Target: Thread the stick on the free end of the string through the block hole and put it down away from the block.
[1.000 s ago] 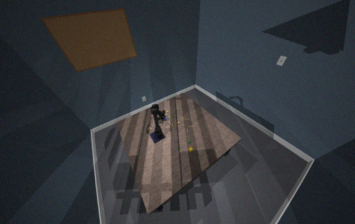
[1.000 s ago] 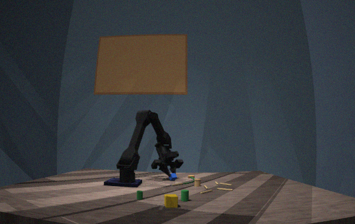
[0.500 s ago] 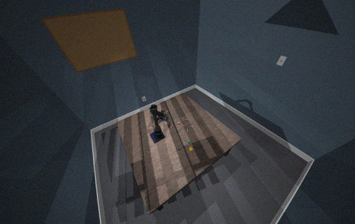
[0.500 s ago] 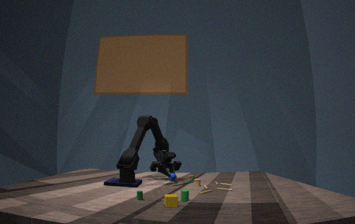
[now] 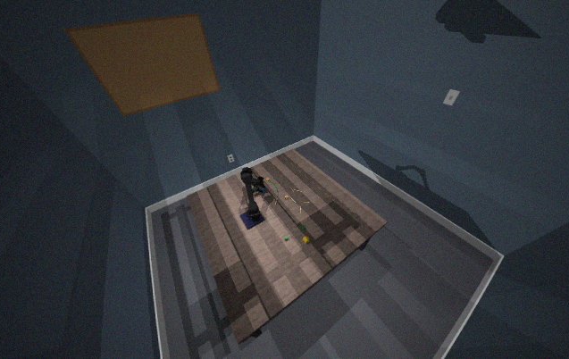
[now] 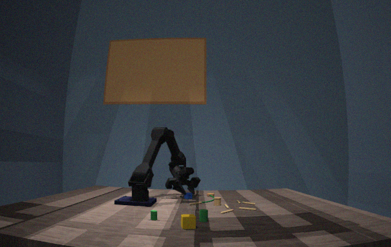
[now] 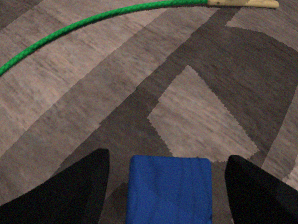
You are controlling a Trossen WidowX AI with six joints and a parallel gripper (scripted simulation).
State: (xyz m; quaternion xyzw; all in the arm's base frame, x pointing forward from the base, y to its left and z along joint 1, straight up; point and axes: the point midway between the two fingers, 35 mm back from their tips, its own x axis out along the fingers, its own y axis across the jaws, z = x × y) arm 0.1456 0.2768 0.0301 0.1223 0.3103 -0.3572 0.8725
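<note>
The blue block lies 1 cm to the left of my gripper tip, 1 cm below it and 1 cm behind it. Round my gripper tip: thin wooden stick 14 cm to the right, 7 cm ahead, 2 cm below; then tan wooden cylinder 17 cm to the right, 16 cm ahead, 1 cm below; then round wooden button 15 cm to the left, 8 cm ahead, 2 cm below.
</note>
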